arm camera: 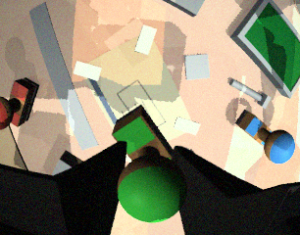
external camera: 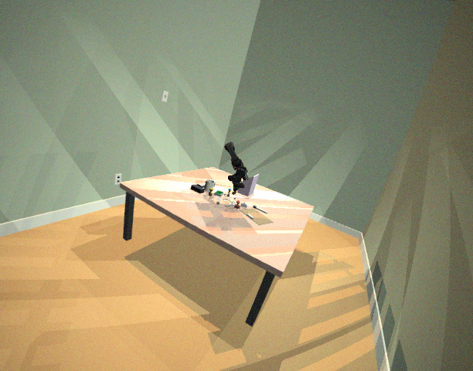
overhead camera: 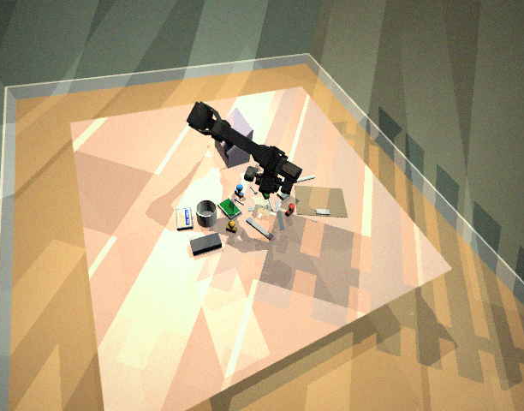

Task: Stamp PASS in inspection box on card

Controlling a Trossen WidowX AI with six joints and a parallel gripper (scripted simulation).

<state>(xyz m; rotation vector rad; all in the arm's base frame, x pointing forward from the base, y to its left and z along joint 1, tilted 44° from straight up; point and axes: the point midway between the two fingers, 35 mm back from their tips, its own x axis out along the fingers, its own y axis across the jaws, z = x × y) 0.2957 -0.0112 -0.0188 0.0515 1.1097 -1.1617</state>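
The grey square plate lies 110 mm to the left of my gripper tip and 70 mm below it. Round my gripper tip: green stamp: right at my gripper tip; white card: 90 mm below, 10 mm ahead; red stamp: 90 mm ahead, 80 mm to the left, 70 mm below.
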